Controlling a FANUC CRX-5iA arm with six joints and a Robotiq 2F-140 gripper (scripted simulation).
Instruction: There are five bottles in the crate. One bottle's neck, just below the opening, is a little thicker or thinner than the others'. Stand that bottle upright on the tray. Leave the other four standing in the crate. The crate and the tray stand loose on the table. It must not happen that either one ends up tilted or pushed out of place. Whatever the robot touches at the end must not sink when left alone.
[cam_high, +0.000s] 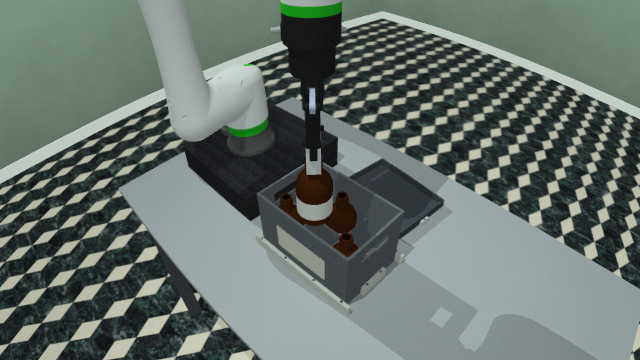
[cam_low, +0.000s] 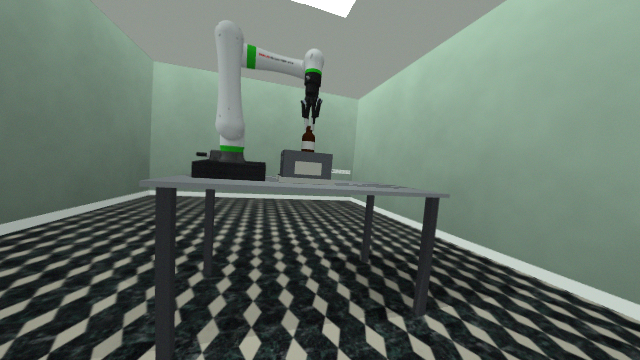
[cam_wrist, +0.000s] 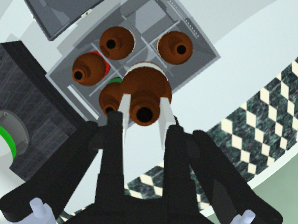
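Right now the brown bottle is 9 cm below my hand. The rest, counted from my hand: glass bottle: 25 cm below, 10 cm behind, 7 cm to the left; then crate: 25 cm below, 4 cm to the left, 1 cm behind; then dark grey tray: 32 cm below, 30 cm to the left, 6 cm behind.
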